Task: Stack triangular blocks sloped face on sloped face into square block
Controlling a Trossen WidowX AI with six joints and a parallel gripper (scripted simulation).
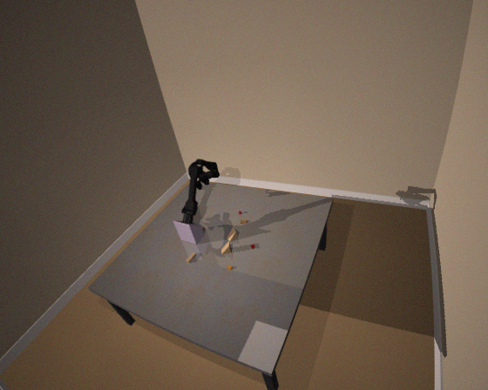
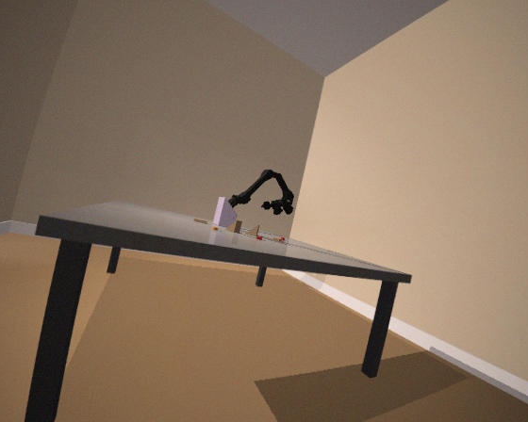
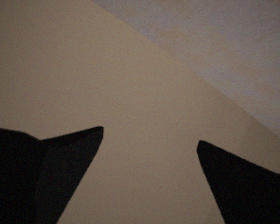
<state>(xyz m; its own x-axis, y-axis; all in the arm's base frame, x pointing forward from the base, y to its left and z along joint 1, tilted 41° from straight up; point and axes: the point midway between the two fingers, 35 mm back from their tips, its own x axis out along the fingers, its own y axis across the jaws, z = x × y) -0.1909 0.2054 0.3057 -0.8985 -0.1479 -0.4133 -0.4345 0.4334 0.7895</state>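
Right now the triangular block is 55 cm ahead of my gripper tip, 35 cm to the right of it and 19 cm below it. The rest, counted from my gripper tip: flat tan piece 51 cm to the right, 35 cm ahead, 20 cm below; red block 68 cm ahead, 26 cm to the right, 20 cm below; orange block 63 cm ahead, 47 cm to the right, 20 cm below.
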